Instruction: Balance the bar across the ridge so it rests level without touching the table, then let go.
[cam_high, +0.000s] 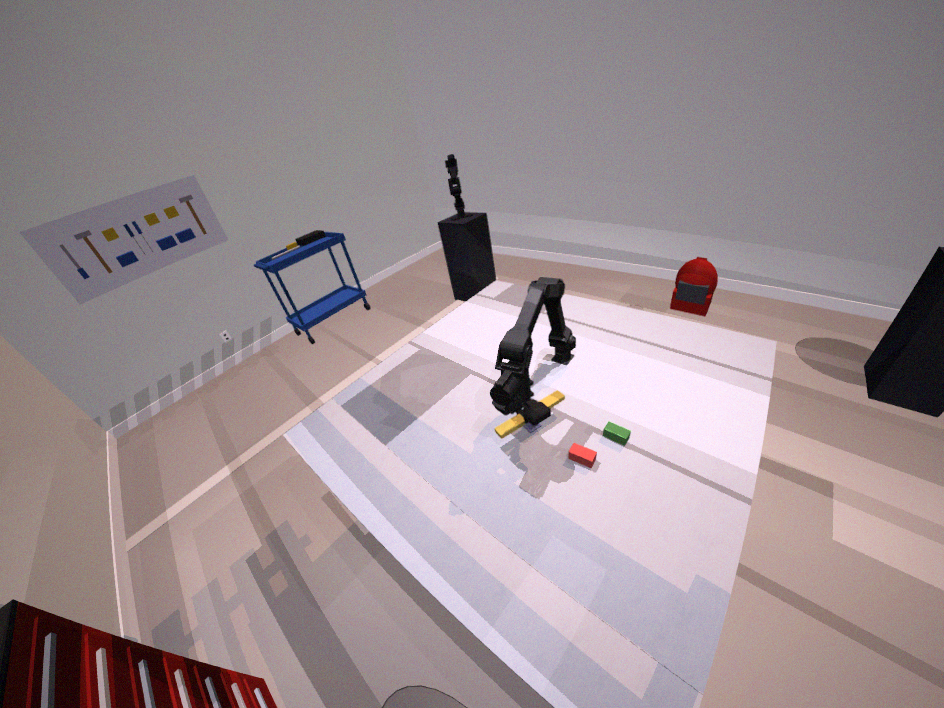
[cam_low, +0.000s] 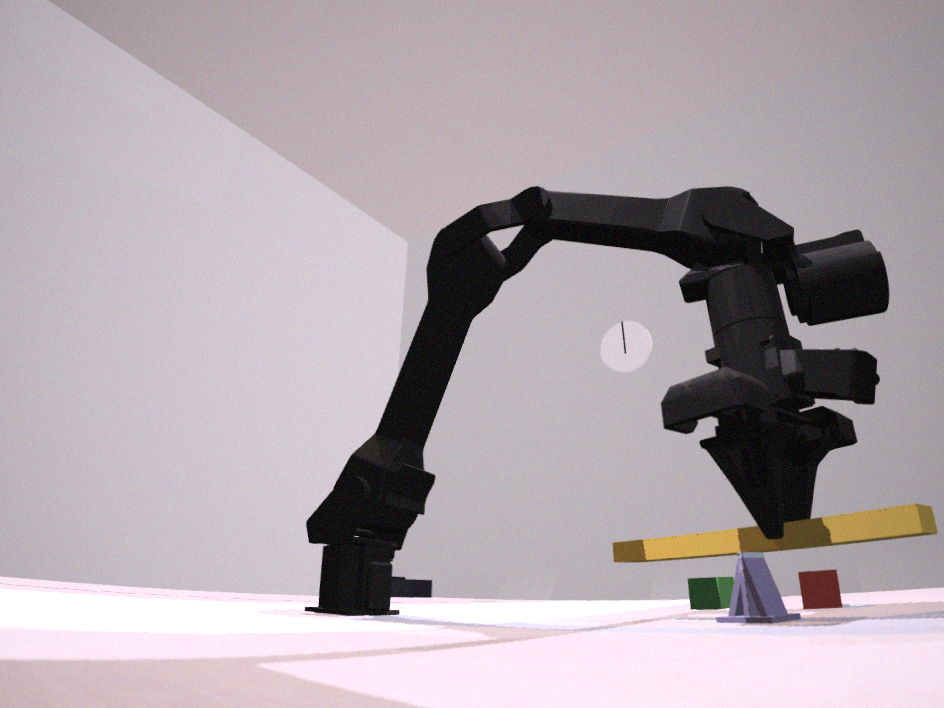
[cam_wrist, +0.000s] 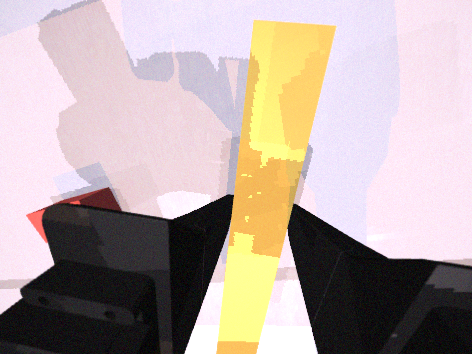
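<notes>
The bar lies 3 cm behind my gripper tip and 1 cm to the left of it. From my gripper tip the other things lie so: red block 19 cm to the left, 4 cm below; green block 11 cm behind, 24 cm to the left, 4 cm below.
</notes>
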